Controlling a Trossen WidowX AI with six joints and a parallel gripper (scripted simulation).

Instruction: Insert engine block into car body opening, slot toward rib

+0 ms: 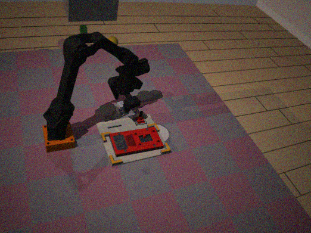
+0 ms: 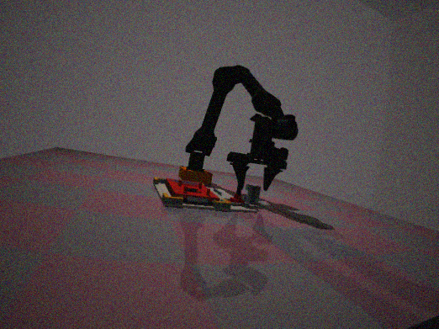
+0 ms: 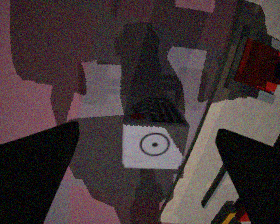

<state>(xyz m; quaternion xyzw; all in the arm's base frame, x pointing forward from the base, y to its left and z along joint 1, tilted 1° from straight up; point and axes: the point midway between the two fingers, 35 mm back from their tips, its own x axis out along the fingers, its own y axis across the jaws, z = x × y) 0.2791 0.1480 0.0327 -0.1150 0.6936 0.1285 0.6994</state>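
The grey ribbed engine block lies 10 mm to the right of my gripper tip and 10 mm below it. The rest, counted from my gripper tip: black upright stick: 80 mm ahead, 70 mm to the right.
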